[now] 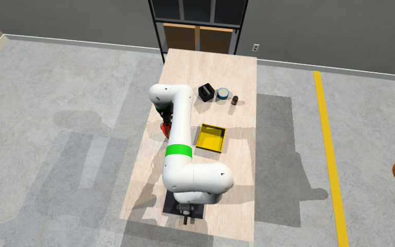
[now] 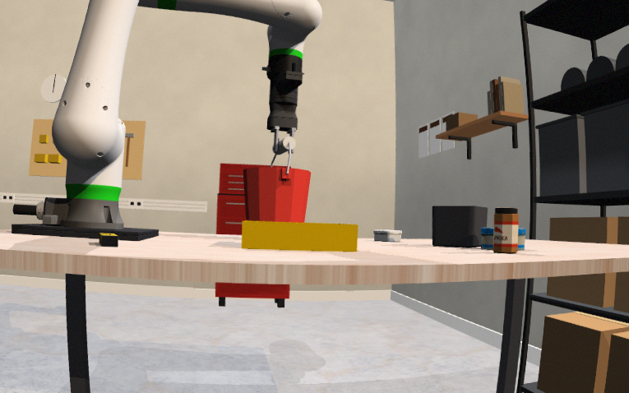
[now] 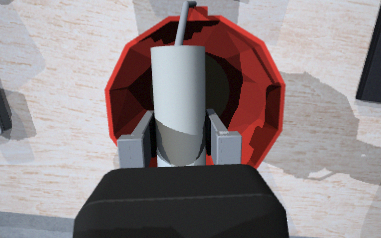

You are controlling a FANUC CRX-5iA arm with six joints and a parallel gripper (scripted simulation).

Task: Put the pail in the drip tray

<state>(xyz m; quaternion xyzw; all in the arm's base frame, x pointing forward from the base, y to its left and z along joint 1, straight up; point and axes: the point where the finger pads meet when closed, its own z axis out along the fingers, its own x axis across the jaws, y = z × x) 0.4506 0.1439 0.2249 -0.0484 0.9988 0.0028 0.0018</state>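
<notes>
My hand is 10 mm past the red pail and 90 mm above it. From my hand the other things lie so: small grey block: 310 mm ahead, 50 mm to the left, 220 mm below; spice jar: 340 mm ahead, 470 mm to the right, 200 mm below; yellow drip tray: 20 mm behind, 290 mm to the right, 230 mm below.
</notes>
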